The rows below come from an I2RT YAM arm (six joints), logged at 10 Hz.
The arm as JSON. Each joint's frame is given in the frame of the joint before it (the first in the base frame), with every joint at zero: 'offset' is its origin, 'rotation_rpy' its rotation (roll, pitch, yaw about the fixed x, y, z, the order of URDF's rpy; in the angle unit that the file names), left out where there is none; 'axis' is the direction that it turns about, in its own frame. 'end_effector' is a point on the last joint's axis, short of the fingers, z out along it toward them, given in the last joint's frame.
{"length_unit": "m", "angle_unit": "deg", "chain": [
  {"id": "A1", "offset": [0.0, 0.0, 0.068], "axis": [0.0, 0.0, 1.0]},
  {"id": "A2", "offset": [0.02, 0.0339, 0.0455], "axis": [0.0, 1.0, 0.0]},
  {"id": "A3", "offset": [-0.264, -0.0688, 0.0], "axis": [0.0, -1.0, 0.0]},
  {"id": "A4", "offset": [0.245, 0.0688, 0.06], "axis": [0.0, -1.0, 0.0]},
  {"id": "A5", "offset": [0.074, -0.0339, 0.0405], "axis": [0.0, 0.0, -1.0]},
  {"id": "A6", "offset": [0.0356, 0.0, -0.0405], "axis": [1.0, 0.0, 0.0]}
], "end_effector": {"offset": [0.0, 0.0, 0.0], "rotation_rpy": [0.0, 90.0, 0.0]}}
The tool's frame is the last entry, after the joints.
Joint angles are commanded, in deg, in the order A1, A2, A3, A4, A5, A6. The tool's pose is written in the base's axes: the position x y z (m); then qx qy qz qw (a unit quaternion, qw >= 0). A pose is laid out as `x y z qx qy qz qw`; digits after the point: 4 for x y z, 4 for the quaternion.
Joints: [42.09 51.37 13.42 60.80 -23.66 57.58]
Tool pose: 0.1266 0.1336 0.2578 -0.0963 0.5594 0.6963 0.4393
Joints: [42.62 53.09 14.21 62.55 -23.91 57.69]
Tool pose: 0.1281 0.1375 0.2603 -0.1017 0.5533 0.7014 0.4377
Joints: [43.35 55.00 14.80 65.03 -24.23 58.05]
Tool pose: 0.1289 0.1418 0.2622 -0.1080 0.5449 0.7091 0.4343
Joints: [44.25 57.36 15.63 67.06 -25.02 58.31]
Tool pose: 0.1302 0.1479 0.2630 -0.1177 0.5406 0.7160 0.4256
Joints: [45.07 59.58 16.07 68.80 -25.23 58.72]
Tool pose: 0.1315 0.1533 0.2614 -0.1211 0.5405 0.7208 0.4167
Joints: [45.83 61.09 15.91 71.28 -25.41 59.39]
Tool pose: 0.1305 0.1562 0.2598 -0.1244 0.5346 0.7283 0.4102
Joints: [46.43 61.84 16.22 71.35 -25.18 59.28]
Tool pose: 0.1306 0.1592 0.2592 -0.1253 0.5365 0.7288 0.4066
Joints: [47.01 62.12 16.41 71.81 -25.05 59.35]
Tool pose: 0.1294 0.1610 0.2601 -0.1274 0.5334 0.7319 0.4045
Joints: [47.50 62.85 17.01 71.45 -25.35 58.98]
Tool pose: 0.1300 0.1644 0.2603 -0.1328 0.5358 0.7314 0.4004
